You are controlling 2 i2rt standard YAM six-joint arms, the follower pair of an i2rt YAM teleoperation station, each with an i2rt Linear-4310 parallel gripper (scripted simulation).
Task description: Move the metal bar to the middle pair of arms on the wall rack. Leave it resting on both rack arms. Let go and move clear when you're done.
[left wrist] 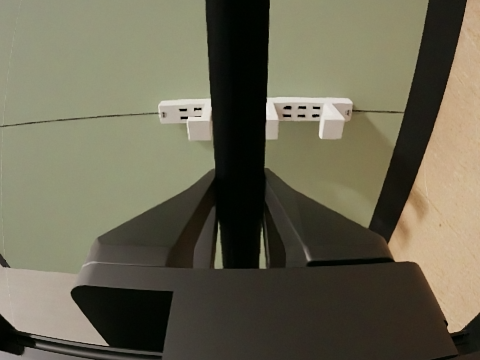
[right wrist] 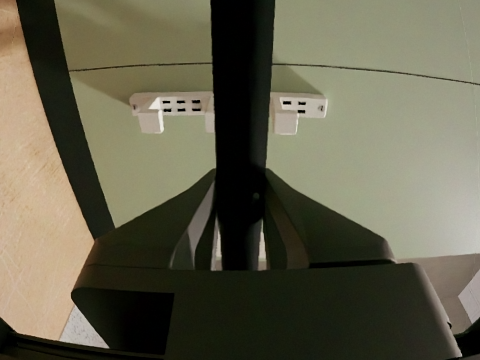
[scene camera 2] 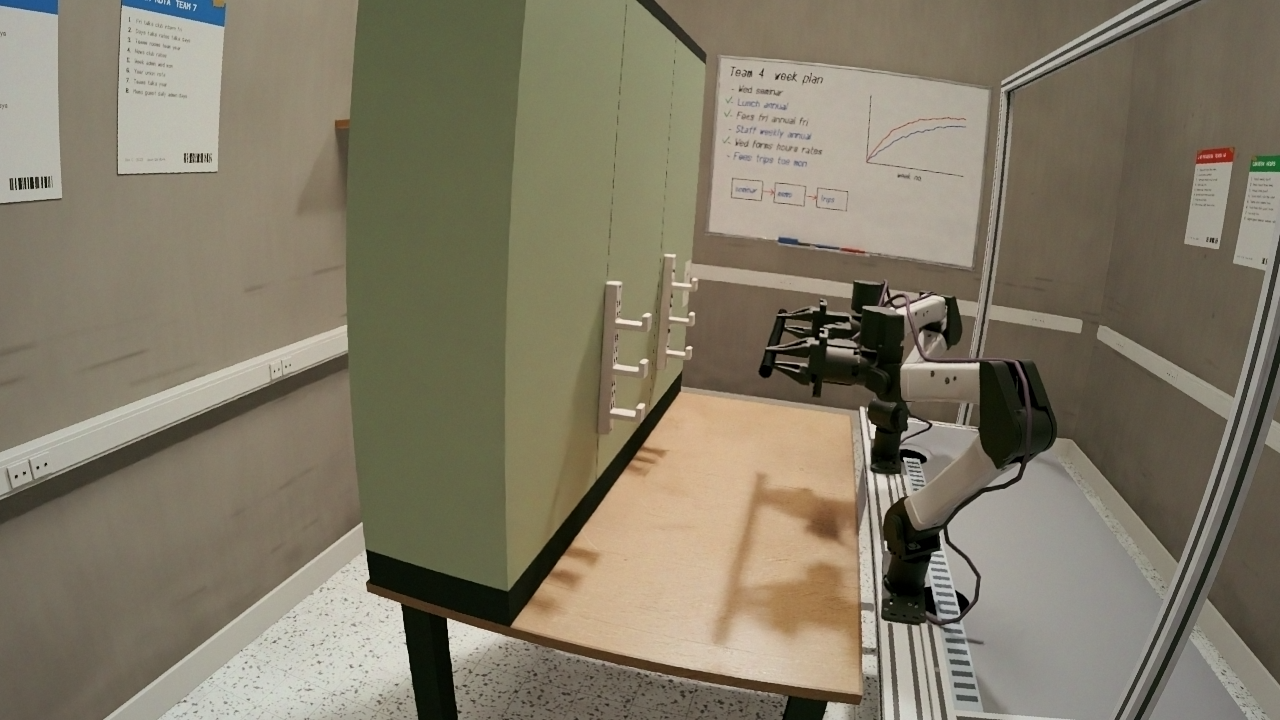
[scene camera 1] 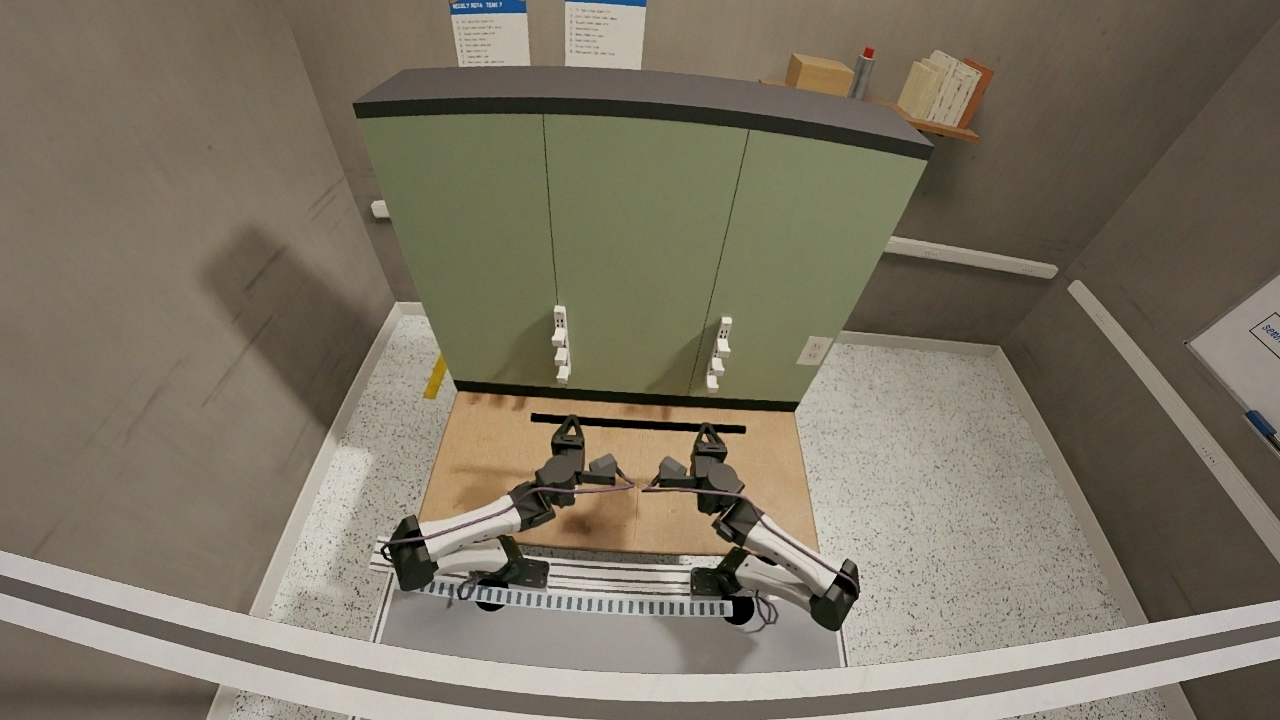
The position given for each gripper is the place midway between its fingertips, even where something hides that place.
In view: the left gripper (scene camera 2: 764,355), the right gripper (scene camera 2: 776,321), a black metal bar (scene camera 1: 584,421) and a white rack upright (left wrist: 279,108).
The black metal bar is seen too in the left wrist view (left wrist: 238,45) and in the right wrist view (right wrist: 242,45). The left gripper is seen too in the left wrist view (left wrist: 240,180) and in scene camera 1 (scene camera 1: 573,417). The right gripper shows as well in the right wrist view (right wrist: 240,180) and in scene camera 1 (scene camera 1: 705,424).
